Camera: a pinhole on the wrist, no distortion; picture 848 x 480 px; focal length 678.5 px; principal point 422.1 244.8 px. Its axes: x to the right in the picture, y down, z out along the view. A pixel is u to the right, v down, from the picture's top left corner.
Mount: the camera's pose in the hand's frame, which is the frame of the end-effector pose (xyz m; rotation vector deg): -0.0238 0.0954 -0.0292 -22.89 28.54 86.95
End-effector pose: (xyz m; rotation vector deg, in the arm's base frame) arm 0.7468 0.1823 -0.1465 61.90 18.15 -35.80
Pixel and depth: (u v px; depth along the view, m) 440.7 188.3 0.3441
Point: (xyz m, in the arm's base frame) 0.9303 0.0424 0.1613
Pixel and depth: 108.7 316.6 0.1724
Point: 0.7889 0.0892 0.0293
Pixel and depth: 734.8 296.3 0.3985
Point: 0.9965 0.1585 0.2989
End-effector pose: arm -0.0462 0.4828 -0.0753 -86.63 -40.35 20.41
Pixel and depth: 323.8 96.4 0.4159
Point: -0.1346 0.8273 -0.3479
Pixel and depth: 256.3 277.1 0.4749
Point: -0.2732 0.8261 -0.3649
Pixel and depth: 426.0 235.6 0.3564
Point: -0.1497 0.7110 -0.3808
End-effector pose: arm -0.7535 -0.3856 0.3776 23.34 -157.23 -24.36
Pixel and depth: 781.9 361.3 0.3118
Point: -0.8436 0.0389 0.3656
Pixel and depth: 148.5 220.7 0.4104
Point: -0.9570 -0.1313 0.0792
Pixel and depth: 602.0 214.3 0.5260
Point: -1.0151 0.1395 0.2517
